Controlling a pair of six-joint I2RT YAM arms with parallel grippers.
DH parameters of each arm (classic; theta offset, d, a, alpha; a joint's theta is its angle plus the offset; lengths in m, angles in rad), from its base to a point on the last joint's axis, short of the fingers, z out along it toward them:
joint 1: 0 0.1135 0.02 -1.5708
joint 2: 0 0 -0.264 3.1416
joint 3: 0.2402 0 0.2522 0
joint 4: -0.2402 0 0.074 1.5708
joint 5: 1.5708 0 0 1.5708
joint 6: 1.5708 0.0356 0 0
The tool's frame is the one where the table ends.
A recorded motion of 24 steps. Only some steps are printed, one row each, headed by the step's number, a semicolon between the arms.
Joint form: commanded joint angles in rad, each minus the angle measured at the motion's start. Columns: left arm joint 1, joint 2, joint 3, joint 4, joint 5, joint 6; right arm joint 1, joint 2, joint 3, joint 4, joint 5, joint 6.
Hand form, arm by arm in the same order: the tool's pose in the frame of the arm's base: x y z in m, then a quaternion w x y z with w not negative. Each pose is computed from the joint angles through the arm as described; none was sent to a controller.
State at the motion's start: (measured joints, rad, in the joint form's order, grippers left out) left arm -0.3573 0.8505 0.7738 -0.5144 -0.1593 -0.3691; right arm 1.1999 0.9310 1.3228 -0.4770 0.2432 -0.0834
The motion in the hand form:
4: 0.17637 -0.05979 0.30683 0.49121 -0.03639 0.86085 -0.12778; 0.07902 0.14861 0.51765 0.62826 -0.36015 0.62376 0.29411
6: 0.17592 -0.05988 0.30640 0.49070 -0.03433 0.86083 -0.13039; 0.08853 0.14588 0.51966 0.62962 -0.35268 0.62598 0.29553
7: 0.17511 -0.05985 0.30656 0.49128 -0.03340 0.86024 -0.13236; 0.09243 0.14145 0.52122 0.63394 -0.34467 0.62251 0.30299
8: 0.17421 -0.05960 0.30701 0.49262 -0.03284 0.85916 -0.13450; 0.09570 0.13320 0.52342 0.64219 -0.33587 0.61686 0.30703
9: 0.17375 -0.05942 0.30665 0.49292 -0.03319 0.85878 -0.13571; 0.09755 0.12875 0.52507 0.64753 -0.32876 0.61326 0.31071
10: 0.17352 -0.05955 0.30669 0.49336 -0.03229 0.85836 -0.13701; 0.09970 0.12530 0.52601 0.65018 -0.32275 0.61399 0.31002
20: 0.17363 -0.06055 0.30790 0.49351 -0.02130 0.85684 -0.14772; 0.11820 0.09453 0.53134 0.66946 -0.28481 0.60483 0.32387
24: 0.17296 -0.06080 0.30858 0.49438 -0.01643 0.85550 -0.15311; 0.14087 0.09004 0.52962 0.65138 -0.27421 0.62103 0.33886
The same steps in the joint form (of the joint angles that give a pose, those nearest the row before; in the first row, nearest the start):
4: 0.0075 -0.0114 0.0259 0.0437 0.0391 0.0054; -0.0856 0.1001 0.2733 -0.1260 -0.0905 0.0034
6: 0.0075 -0.0138 0.0232 0.0448 0.0457 0.0063; -0.1552 0.1099 0.2837 -0.1212 -0.1505 0.0122
7: 0.0068 -0.0179 0.0217 0.0450 0.0488 0.0060; -0.1971 0.1032 0.2786 -0.1028 -0.1919 0.0242
8: 0.0070 -0.0229 0.0203 0.0458 0.0523 0.0058; -0.2512 0.0879 0.2716 -0.0852 -0.2391 0.0307
9: 0.0074 -0.0259 0.0175 0.0472 0.0540 0.0044; -0.2823 0.0803 0.2681 -0.0709 -0.2651 0.0394
10: 0.0067 -0.0272 0.0165 0.0487 0.0562 0.0046; -0.3098 0.0775 0.2692 -0.0688 -0.2820 0.0458
20: 0.0074 -0.0272 0.0182 0.0557 0.0852 0.0140; -0.5902 0.0514 0.2505 -0.0032 -0.5226 0.1245
24: 0.0075 -0.0309 0.0176 0.0587 0.0985 0.0176; -0.7162 0.0998 0.2659 0.0046 -0.6537 0.1815

